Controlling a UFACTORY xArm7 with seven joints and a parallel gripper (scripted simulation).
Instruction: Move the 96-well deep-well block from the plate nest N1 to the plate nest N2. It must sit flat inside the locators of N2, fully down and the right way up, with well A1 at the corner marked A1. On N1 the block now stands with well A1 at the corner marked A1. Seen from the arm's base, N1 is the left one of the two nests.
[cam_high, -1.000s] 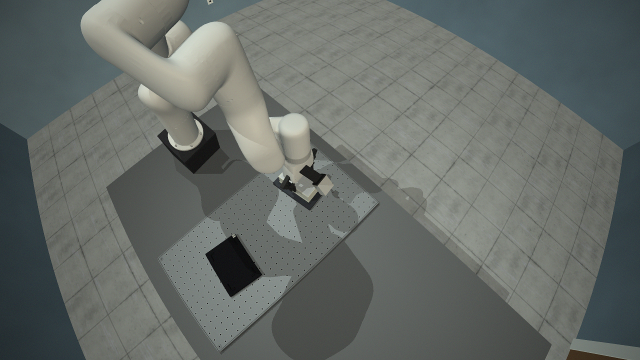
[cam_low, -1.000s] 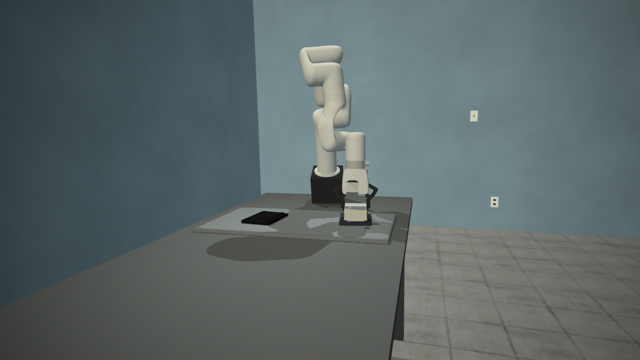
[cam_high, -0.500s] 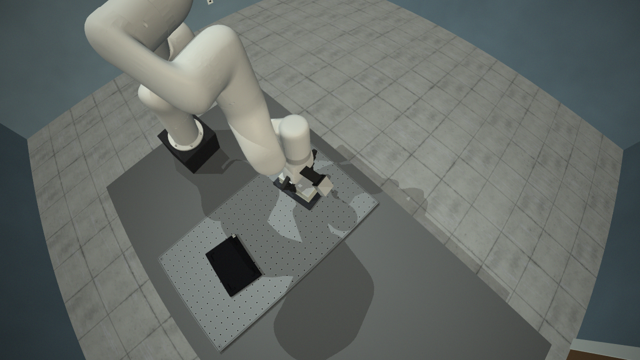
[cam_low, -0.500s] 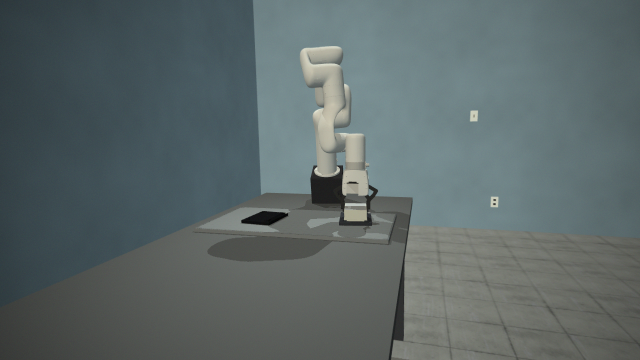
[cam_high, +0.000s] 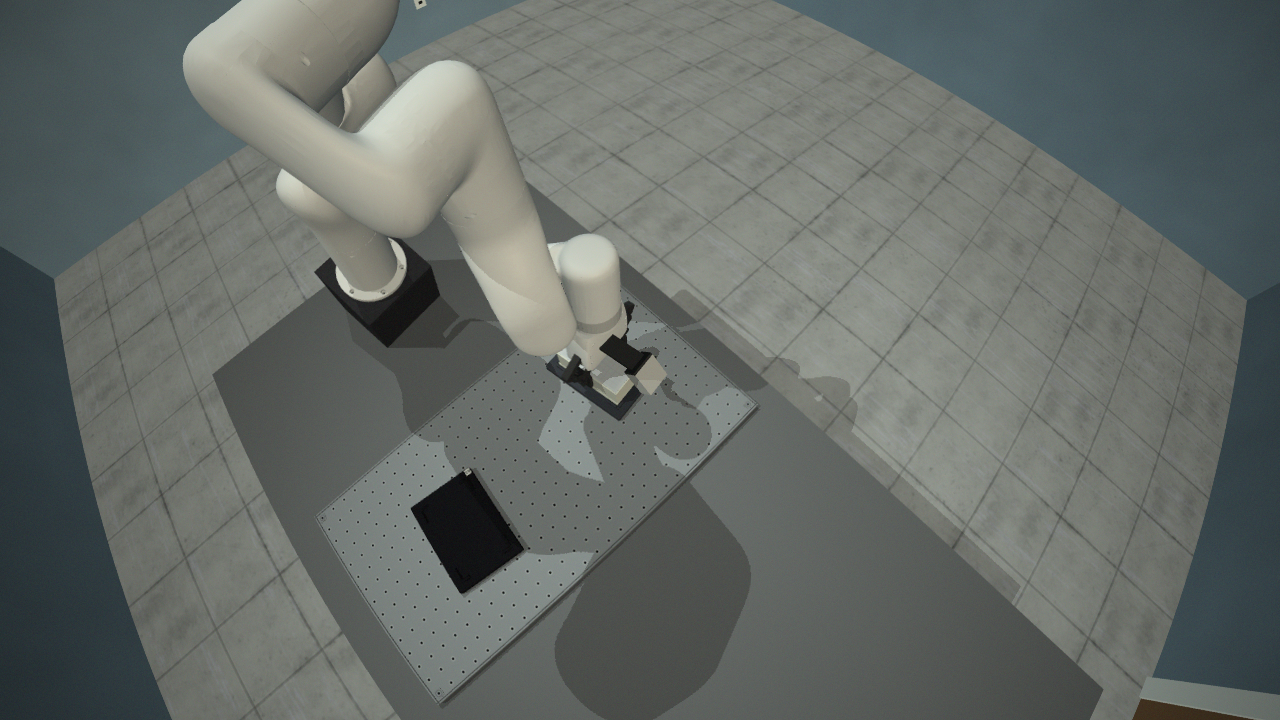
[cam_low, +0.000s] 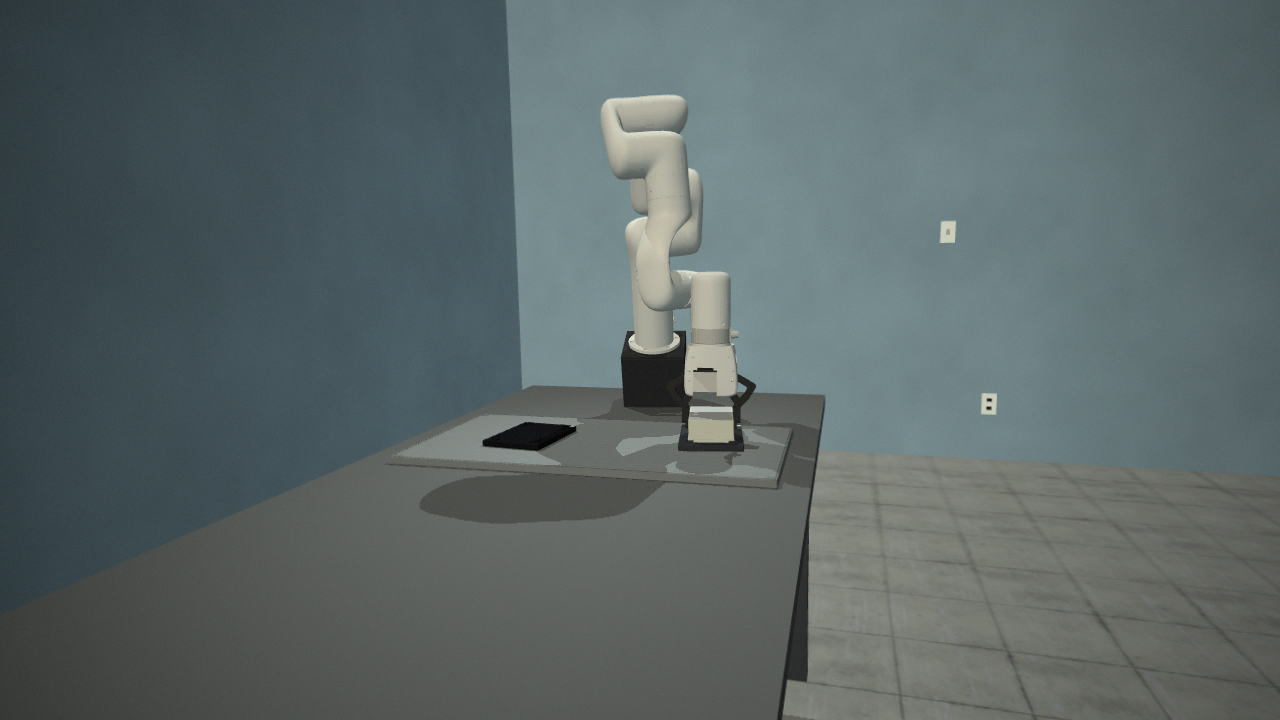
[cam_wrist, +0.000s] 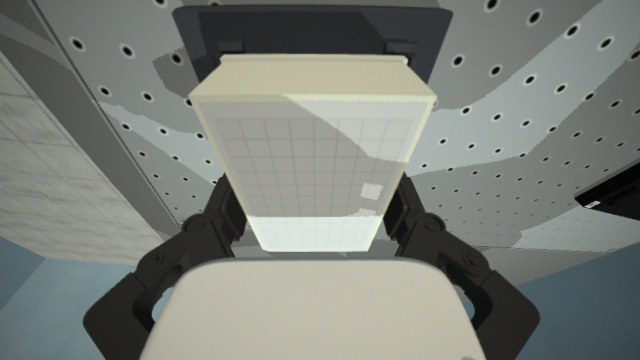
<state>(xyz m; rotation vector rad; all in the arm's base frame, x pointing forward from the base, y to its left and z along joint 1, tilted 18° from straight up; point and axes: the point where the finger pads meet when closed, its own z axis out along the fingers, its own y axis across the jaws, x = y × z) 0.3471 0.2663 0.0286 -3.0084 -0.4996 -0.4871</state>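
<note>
Now: the cream 96-well deep-well block right at my hand. The rest, counted from my hand: dark plate nest N1: 30 mm below; black plate nest N2: 120 mm ahead, 330 mm to the right, 30 mm below.
</note>
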